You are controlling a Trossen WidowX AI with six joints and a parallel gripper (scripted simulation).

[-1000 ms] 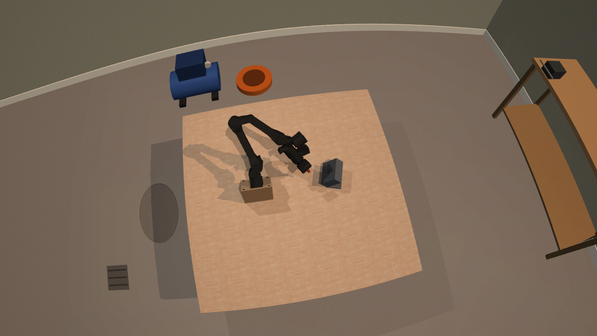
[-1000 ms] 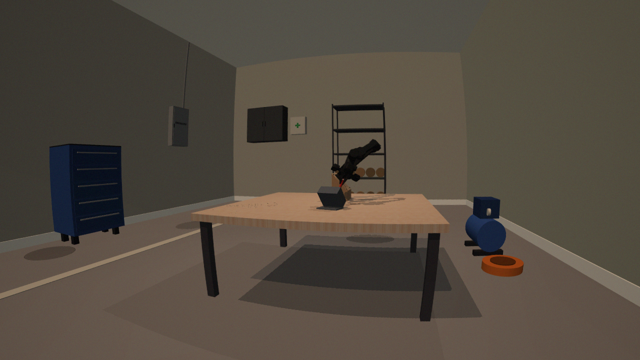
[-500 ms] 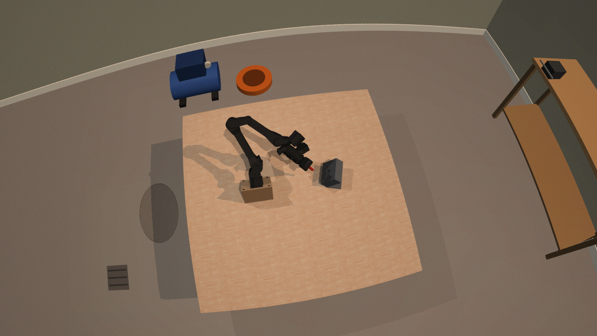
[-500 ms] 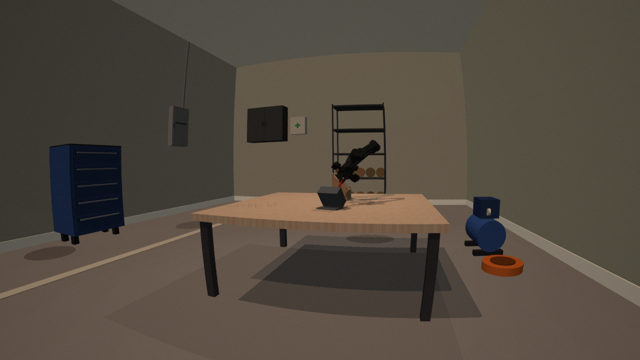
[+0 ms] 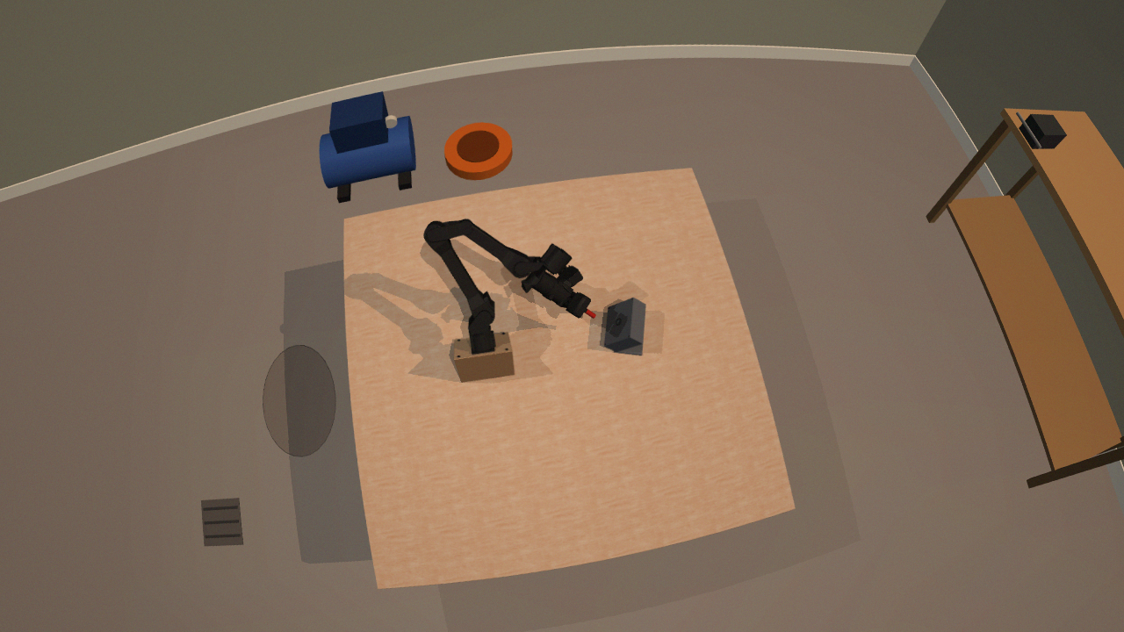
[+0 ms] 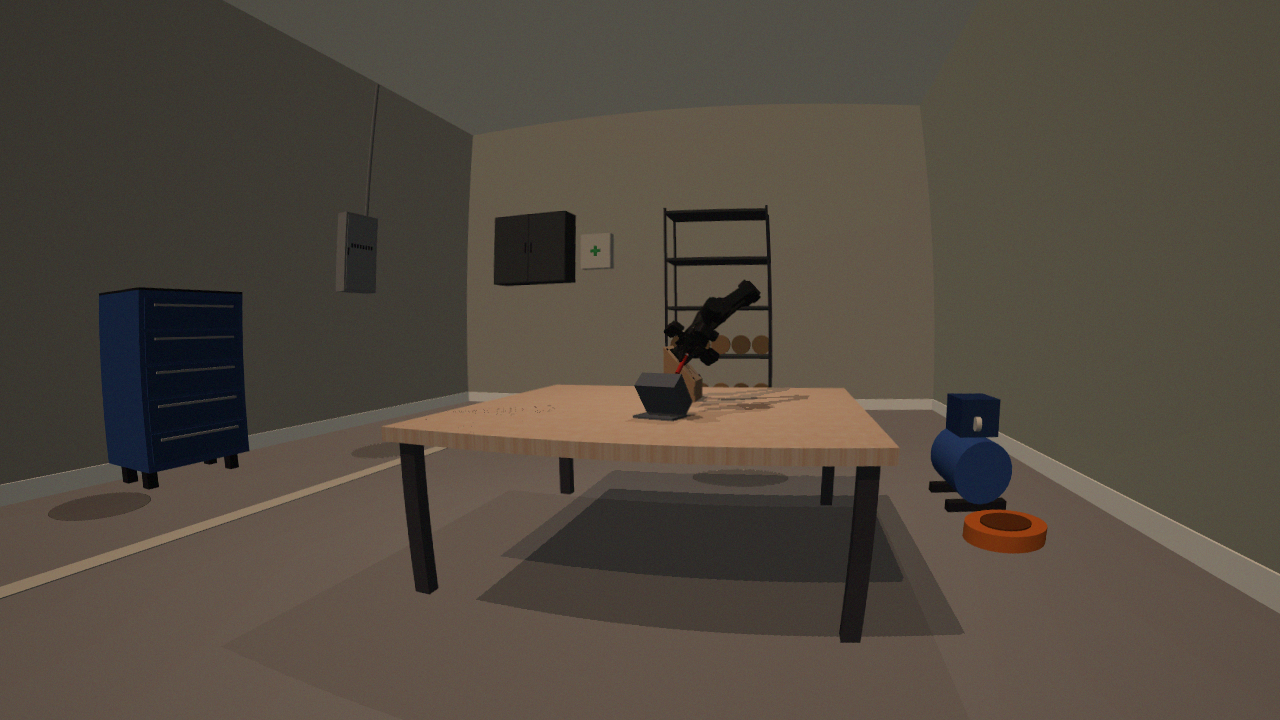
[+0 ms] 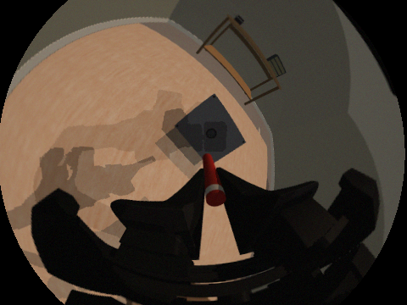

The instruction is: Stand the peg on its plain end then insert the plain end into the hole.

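Right now the dark grey sloped panel is 120 mm ahead of my gripper tip, 30 mm to the right of it and 80 mm below it. Also, from my gripper tip: red peg (10 mm behind, 10 mm above).
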